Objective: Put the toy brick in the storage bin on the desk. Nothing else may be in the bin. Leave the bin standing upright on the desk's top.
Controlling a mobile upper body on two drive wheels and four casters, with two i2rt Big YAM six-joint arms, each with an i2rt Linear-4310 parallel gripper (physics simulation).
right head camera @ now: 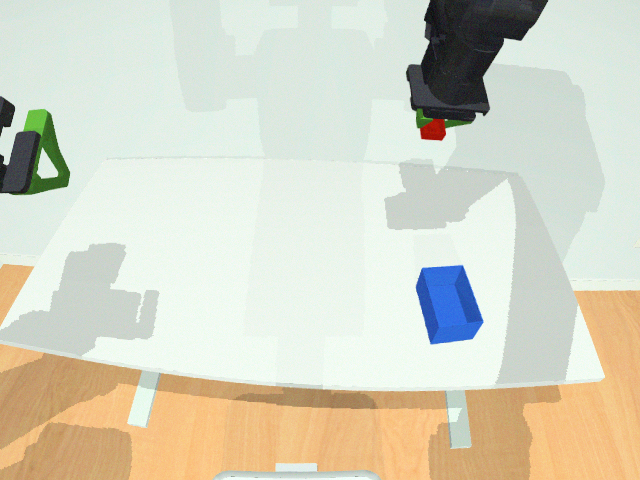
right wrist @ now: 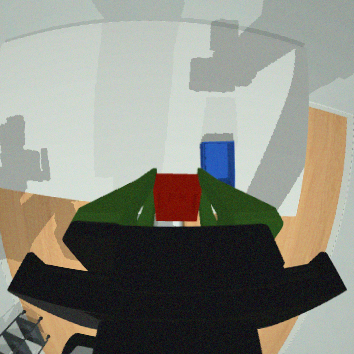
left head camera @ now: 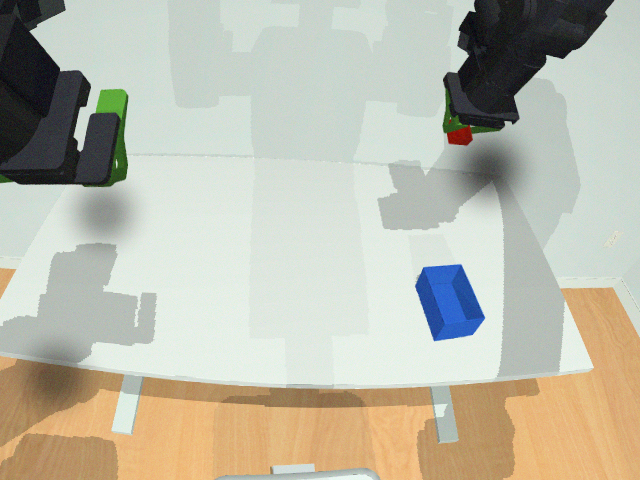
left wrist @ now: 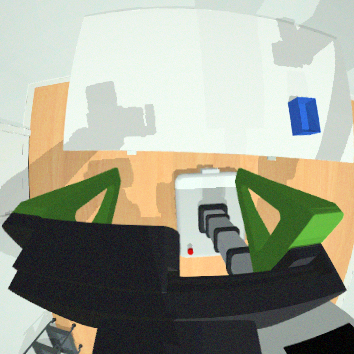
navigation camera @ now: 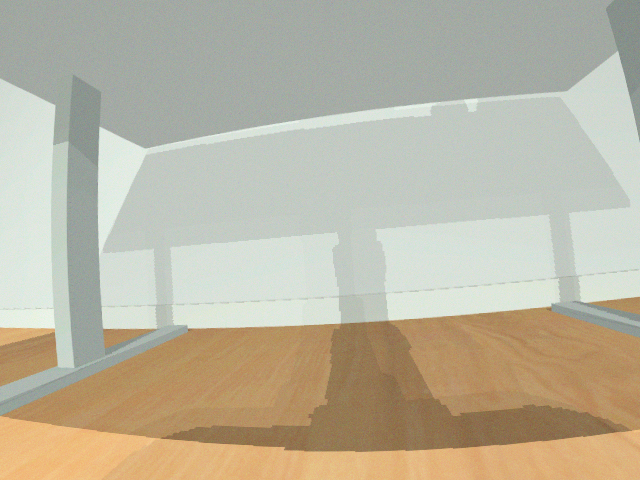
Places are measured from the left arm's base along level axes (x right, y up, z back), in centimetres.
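Where they show: left gripper, fingertip midpoint: point(right head camera: 28, 180) point(left head camera: 73, 172) point(left wrist: 177, 173); right gripper, fingertip midpoint: point(right head camera: 428, 125) point(right wrist: 176, 174) point(left head camera: 453, 130).
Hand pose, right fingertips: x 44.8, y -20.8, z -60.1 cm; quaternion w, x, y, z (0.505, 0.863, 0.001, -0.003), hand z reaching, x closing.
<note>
Each offset is from my right fingertips to the top centre of the thing. Level surfaces: height alone.
The red toy brick @[dx +0.0, dy +2.3, dz +1.6 cm] point(left head camera: 459, 136) point(right head camera: 433, 130) point(right wrist: 177, 197) is held between the fingers of my right gripper point(right wrist: 176, 174), up in the air. The blue storage bin @[dx +14.0, dy -40.6, dz +1.5 cm] point(left head camera: 448, 304) point(right head camera: 448, 305) point(left wrist: 305, 117) point(right wrist: 217, 160) stands upright on the white desk @[dy -48.2 cm] point(left head camera: 206, 258) point(right head camera: 206, 258) point(left wrist: 175, 65) point(right wrist: 135, 100), right of the middle in the head views. Its inside shows bare blue floor in the head views. In the right wrist view the bin's near end is hidden behind a green finger. My left gripper point(left wrist: 177, 173) is open with empty fingers, high at the left of the desk.
A wall rises behind the desk's far edge. The desk's legs point(left head camera: 128, 403) point(right head camera: 459, 418) point(navigation camera: 77, 222) stand on the wooden floor @[dy -120.1 cm] point(left head camera: 361, 434) point(navigation camera: 232, 372). A dark wire rack shows at the lower left in both wrist views. Arm shadows fall on the desk.
</note>
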